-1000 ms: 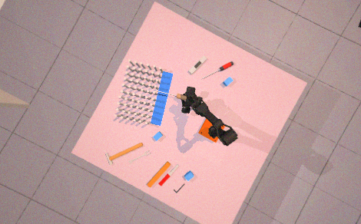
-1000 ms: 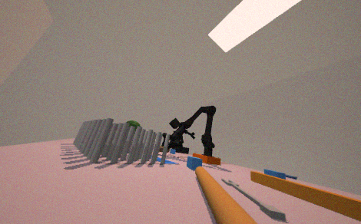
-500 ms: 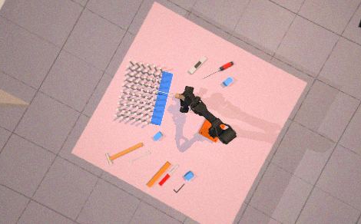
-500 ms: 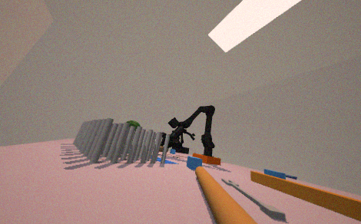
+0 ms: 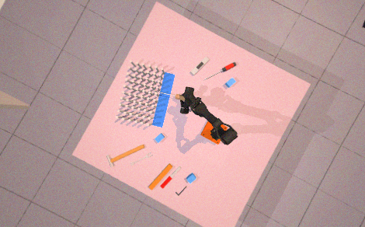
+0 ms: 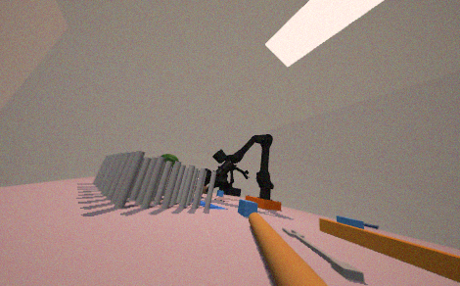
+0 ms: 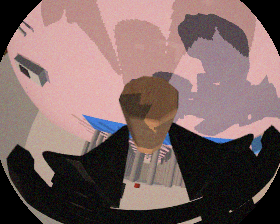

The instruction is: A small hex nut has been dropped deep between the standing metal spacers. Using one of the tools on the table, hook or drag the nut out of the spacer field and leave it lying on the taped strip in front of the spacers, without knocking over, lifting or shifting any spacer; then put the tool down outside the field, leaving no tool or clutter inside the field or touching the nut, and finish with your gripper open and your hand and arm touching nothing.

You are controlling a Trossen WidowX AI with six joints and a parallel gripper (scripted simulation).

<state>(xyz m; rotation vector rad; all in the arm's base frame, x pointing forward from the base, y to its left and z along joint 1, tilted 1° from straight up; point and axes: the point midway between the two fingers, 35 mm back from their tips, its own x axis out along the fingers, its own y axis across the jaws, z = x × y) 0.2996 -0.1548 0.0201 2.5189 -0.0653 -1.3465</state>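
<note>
The blue taped strip lies 120 mm ahead of my gripper tip, 50 mm to the left of it and 40 mm below it. Round my gripper tip: metal wrench (530 mm to the left, 140 mm ahead, 40 mm below); orange bar (600 mm to the left, 40 mm behind, 20 mm below); black hook tool (660 mm to the left, 210 mm behind, 40 mm below).
</note>
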